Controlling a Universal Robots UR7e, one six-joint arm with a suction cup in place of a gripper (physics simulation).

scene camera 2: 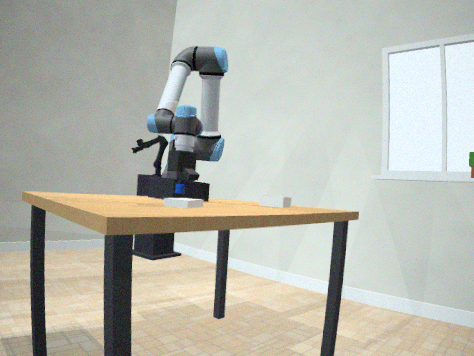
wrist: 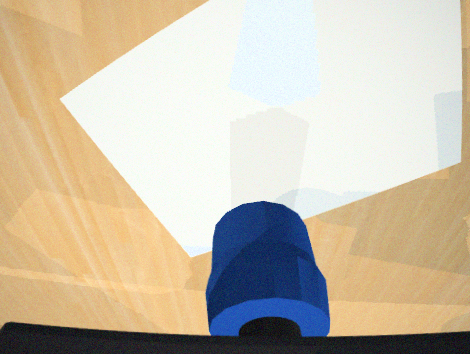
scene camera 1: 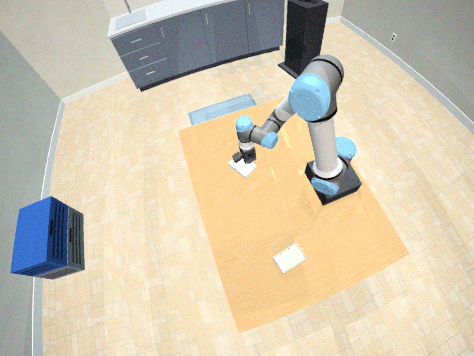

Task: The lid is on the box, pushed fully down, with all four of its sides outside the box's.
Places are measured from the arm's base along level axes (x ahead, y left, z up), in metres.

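Pixels of known places: end effector, tool point: (scene camera 2: pixel 179 193) (wrist: pixel 259 239).
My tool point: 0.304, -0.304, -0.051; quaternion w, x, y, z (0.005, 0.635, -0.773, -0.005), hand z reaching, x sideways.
Observation:
For each thing: its middle in the pictures, then the offset to it from my tool point, as dx, dy, dz.
- lid, body centre: (wrist: pixel 271 120) (scene camera 2: pixel 184 202) (scene camera 1: pixel 242 165) +0.035, -0.012, -0.032
- box, body centre: (scene camera 2: pixel 275 201) (scene camera 1: pixel 289 258) +0.111, +0.539, -0.021
The lid (scene camera 1: pixel 243 168) (scene camera 2: pixel 183 203) (wrist: pixel 150 130) is a flat white rectangle. It lies on the table, near the table's far left edge in scene camera 1. The box (scene camera 1: pixel 289 258) (scene camera 2: pixel 274 201) is white, with a thin rim, and stands apart from the lid towards the near end in scene camera 1. My gripper (scene camera 1: pixel 247 157) (scene camera 2: pixel 180 189) (wrist: pixel 263 225) ends in a blue suction cup. It hangs close above the lid; scene camera 2 shows a narrow gap between them. Nothing is held on the cup. The cup is hidden in scene camera 1.
The wooden table (scene camera 1: pixel 235 240) (scene camera 2: pixel 225 220) bears both things and the robot's black base (scene camera 1: pixel 334 186). A blue cabinet (scene camera 1: pixel 40 237) stands on the floor at the left. Grey kitchen cupboards (scene camera 1: pixel 200 37) and a black pillar (scene camera 1: pixel 304 37) stand beyond the table.

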